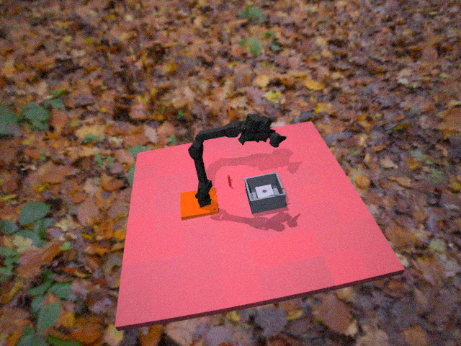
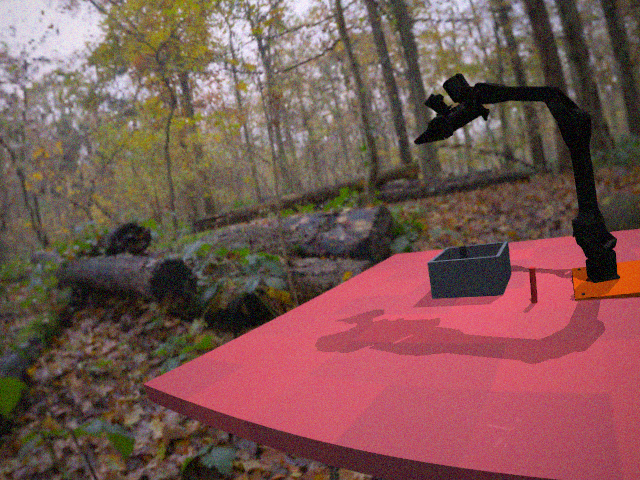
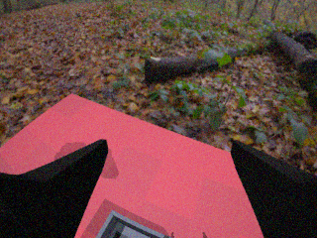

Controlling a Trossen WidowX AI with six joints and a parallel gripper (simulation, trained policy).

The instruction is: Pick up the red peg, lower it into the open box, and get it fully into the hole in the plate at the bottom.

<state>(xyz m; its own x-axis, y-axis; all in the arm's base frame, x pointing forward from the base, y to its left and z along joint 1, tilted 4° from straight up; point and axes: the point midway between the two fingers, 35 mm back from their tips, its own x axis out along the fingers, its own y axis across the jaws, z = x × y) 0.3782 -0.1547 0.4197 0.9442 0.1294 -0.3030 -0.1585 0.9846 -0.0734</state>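
My gripper tip is 370 mm above the red peg, 240 mm past it and 210 mm to the right of it. The rest, counted from my gripper tip: pale plate: 370 mm below, 100 mm behind, 20 mm to the left; then grey box: 390 mm below, 100 mm behind, 20 mm to the left.
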